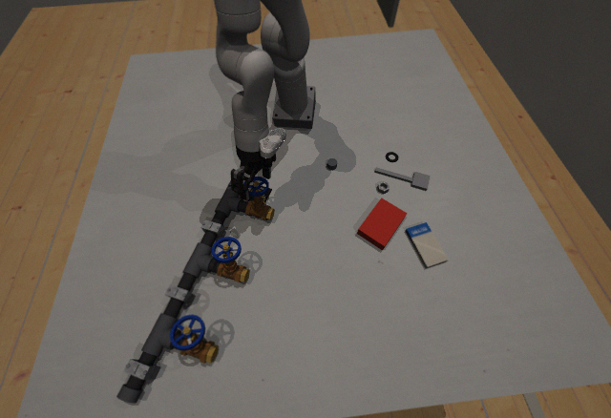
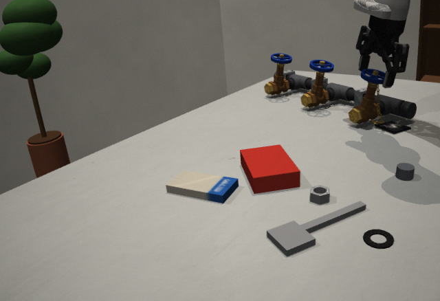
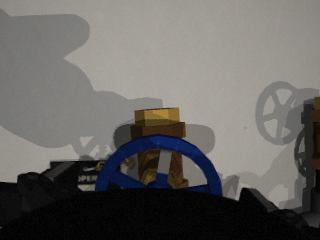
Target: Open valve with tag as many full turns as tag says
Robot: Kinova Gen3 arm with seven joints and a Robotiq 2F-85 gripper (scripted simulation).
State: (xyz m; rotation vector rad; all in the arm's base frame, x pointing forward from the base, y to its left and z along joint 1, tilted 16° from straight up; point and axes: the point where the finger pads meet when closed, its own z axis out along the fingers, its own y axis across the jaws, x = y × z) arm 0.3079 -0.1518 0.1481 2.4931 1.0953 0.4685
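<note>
My hand is 120 mm above the black tag and 40 mm past it. Round my hand: red block (310 mm to the left, 130 mm ahead, 110 mm below); then small grey cylinder (230 mm to the left, 110 mm below, 100 mm behind); then grey paddle-shaped tool (440 mm to the left, 120 mm below).
</note>
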